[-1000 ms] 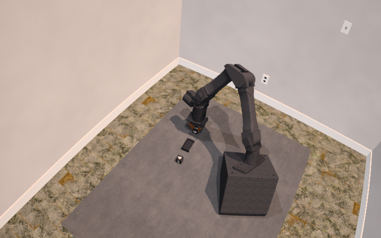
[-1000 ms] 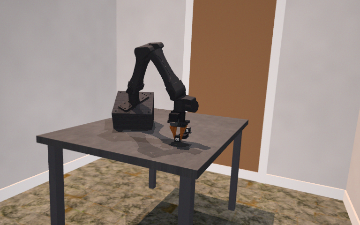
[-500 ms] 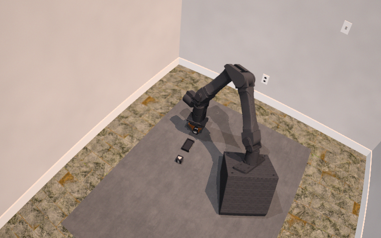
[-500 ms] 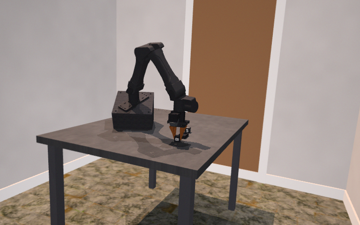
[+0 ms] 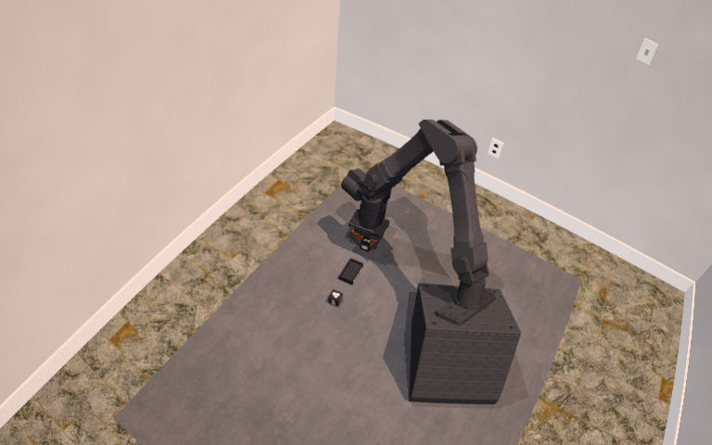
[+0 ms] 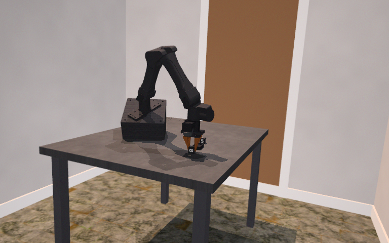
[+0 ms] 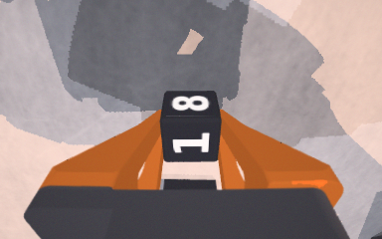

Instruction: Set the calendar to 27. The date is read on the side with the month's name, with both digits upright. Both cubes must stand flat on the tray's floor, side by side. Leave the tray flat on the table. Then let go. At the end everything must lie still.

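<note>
Right now my hand is right at the black digit cube. Also, from my hand: black tray 30 mm behind, 100 mm to the left, 10 mm below; then black cube 60 mm behind, 210 mm to the left, 10 mm below.
</note>
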